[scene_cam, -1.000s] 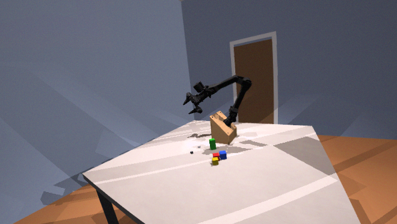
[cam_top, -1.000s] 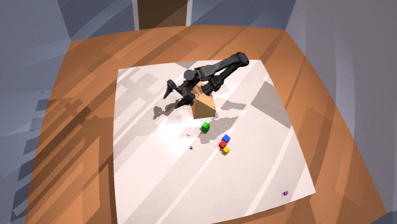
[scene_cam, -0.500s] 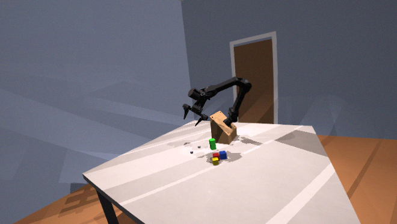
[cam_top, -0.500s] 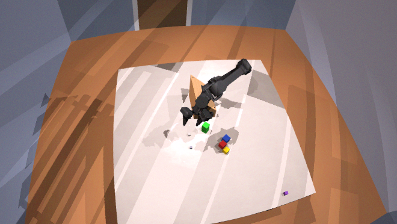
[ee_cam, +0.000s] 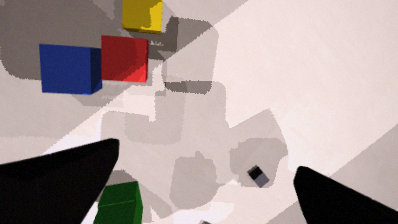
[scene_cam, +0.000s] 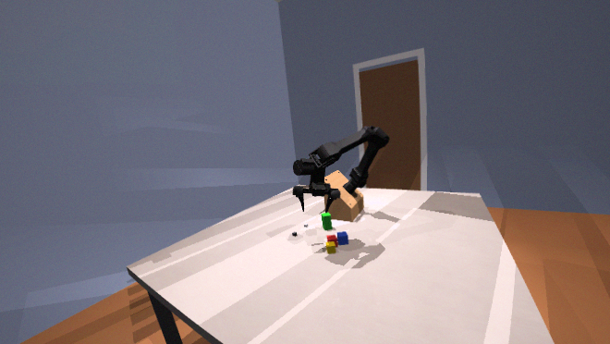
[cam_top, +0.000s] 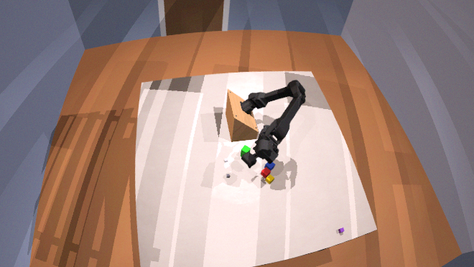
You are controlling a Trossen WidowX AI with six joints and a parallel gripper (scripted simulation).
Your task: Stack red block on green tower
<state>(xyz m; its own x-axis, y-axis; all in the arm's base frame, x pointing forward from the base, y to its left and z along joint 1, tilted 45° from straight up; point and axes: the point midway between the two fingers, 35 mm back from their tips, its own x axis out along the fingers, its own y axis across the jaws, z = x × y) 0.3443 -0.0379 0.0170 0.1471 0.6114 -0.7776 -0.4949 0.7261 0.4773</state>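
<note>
My gripper tip is now 7 cm to the right of the red block and 11 cm above it. From my gripper tip the other things lie so: small purple cube: 44 cm ahead, 40 cm to the left, 12 cm below; blue block: 3 cm behind, 10 cm to the left, 11 cm below; yellow block: 5 cm ahead, 8 cm to the left, 12 cm below.
</note>
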